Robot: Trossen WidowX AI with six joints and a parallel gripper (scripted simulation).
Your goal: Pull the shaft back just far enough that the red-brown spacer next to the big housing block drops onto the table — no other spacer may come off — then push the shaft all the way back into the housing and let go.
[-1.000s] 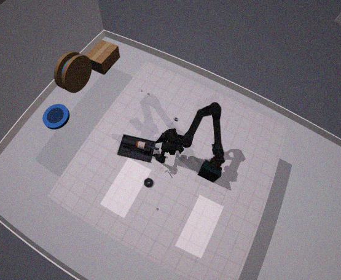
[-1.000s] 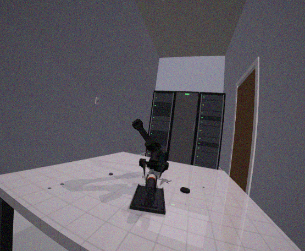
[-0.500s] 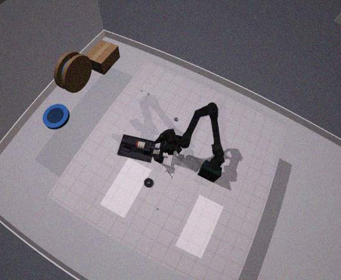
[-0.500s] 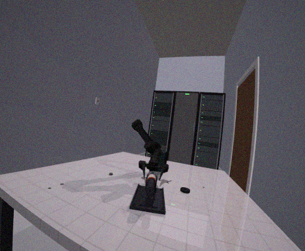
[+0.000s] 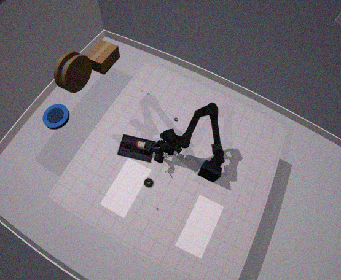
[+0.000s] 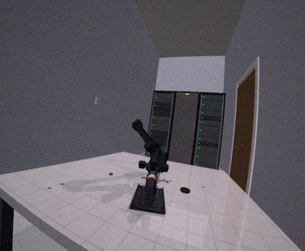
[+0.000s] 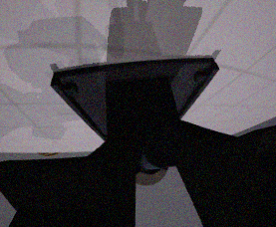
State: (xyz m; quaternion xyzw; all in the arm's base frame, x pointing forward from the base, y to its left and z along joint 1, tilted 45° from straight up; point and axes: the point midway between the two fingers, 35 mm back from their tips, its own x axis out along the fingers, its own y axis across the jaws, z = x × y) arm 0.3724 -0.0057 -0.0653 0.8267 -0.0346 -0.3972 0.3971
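The grey shaft lies 6 cm ahead of my gripper tip, 2 cm to the left of it and 2 cm above it. From my gripper tip the other things lie so: dark fixture plate: 11 cm ahead, 3 cm to the left, 1 cm below; then red-brown spacer: 10 cm ahead, 3 cm to the left, 2 cm above; then bent key: 16 cm behind, 8 cm to the left, 5 cm below.
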